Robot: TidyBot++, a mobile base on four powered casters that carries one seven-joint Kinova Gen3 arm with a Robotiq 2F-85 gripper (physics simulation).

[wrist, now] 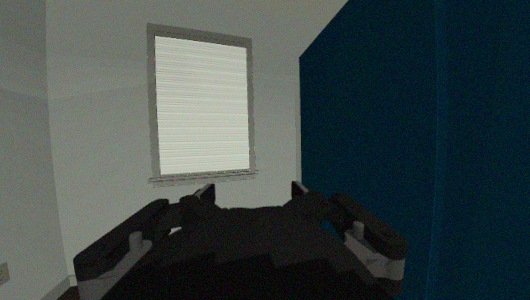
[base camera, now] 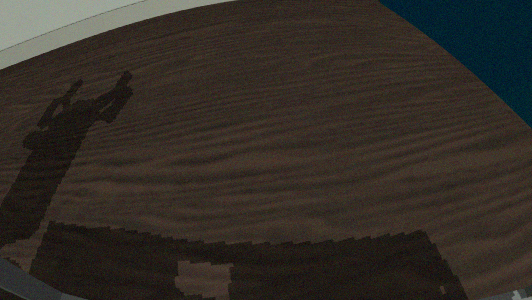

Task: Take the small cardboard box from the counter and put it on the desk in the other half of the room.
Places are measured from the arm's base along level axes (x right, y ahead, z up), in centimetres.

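Pixels of known places: gripper, between the fingertips: (wrist: 253,190).
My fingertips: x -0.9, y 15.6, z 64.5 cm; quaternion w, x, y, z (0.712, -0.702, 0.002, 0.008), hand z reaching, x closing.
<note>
Ahead of a thing's pixels: the offset from my fingertips to its top centre. "*": to the spot under its first point. Level surfaces: height alone.
My gripper (wrist: 253,190) is open, with its two fingertips wide apart and nothing between them, in the lower middle of the wrist view. In the base camera view the gripper itself does not show; a shadow of the arm and open fingers falls on the floor at the left. The small cardboard box, the counter and the desk do not show in either view.
A blue partition wall (wrist: 370,125) (base camera: 480,40) stands at the right. A pale wall (wrist: 100,140) (base camera: 50,17) with a bright window @[* dx -46.6, dy +110.7, dz +38.8 cm] (wrist: 202,107) is ahead and to the left. The dark wooden floor @[dz -104.1 cm] (base camera: 300,125) lies in front of the base. A wall outlet @[* dx -145.8, dy +57.2, dz -64.3 cm] (wrist: 4,273) shows at the lower left.
</note>
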